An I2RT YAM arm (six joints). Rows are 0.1 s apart.
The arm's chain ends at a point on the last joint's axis. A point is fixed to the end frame.
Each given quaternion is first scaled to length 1.
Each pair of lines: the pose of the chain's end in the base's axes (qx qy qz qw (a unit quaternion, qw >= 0); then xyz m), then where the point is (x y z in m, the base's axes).
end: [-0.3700, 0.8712, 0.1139, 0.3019, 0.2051, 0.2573, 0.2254]
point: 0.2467 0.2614 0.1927
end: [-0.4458, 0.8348, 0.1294, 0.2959, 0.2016, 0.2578, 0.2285]
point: 0.2425 0.2684 0.1964
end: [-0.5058, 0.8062, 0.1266, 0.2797, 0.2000, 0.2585, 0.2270]
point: 0.2396 0.2728 0.1946
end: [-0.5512, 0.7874, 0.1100, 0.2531, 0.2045, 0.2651, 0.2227]
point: 0.2426 0.2804 0.1891
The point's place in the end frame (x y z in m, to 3 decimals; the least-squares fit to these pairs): -0.005 -0.026 0.046
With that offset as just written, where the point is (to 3 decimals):
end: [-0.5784, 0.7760, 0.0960, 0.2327, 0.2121, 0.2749, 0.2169]
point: 0.249 0.290 0.182
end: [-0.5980, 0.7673, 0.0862, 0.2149, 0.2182, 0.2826, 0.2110]
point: 0.254 0.298 0.175
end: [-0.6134, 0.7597, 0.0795, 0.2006, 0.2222, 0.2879, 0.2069]
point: 0.258 0.303 0.170
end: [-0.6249, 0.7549, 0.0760, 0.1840, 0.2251, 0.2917, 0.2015]
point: 0.260 0.307 0.164
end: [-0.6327, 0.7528, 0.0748, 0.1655, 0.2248, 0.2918, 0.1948]
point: 0.258 0.306 0.156
